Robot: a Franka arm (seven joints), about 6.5 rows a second.
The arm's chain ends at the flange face. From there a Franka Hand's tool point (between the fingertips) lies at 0.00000 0.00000 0.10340 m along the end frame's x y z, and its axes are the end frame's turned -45 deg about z.
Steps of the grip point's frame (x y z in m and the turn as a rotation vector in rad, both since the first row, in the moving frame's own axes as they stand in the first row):
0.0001, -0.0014, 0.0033, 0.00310, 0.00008, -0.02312
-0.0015, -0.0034, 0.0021, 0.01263, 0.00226, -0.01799
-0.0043, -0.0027, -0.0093, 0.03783, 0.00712, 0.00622
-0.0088, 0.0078, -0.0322, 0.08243, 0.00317, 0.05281
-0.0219, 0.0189, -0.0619, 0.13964, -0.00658, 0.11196
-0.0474, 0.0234, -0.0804, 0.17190, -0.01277, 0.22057
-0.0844, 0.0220, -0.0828, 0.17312, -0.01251, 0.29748
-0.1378, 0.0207, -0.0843, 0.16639, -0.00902, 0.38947
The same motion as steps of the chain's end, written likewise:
-0.0007, -0.0008, 0.0033, 0.00225, -0.00214, -0.02312
-0.0027, -0.0003, 0.0021, 0.01053, -0.00733, -0.01799
-0.0027, 0.0044, -0.0092, 0.03178, -0.02172, 0.00622
0.0049, 0.0181, -0.0318, 0.06053, -0.05605, 0.05281
0.0080, 0.0391, -0.0609, 0.09409, -0.10339, 0.11196
-0.0049, 0.0630, -0.0789, 0.11252, -0.13058, 0.22057
-0.0325, 0.0887, -0.0813, 0.11357, -0.13126, 0.29748
-0.0726, 0.1257, -0.0829, 0.11128, -0.12403, 0.38947

